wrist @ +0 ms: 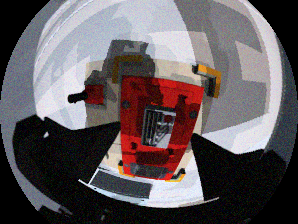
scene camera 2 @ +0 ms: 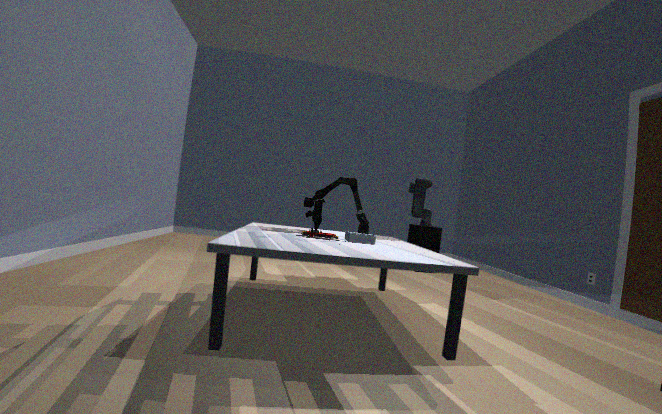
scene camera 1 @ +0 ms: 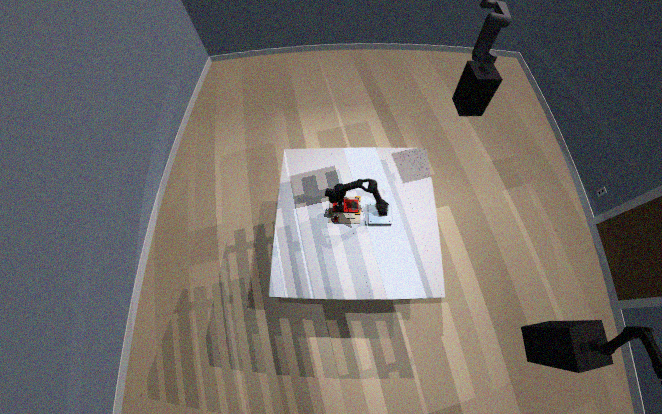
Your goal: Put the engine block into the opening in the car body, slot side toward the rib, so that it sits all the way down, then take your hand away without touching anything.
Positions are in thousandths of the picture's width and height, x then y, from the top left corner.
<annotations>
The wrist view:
my gripper: 525,587
red car body: 468,717
</annotations>
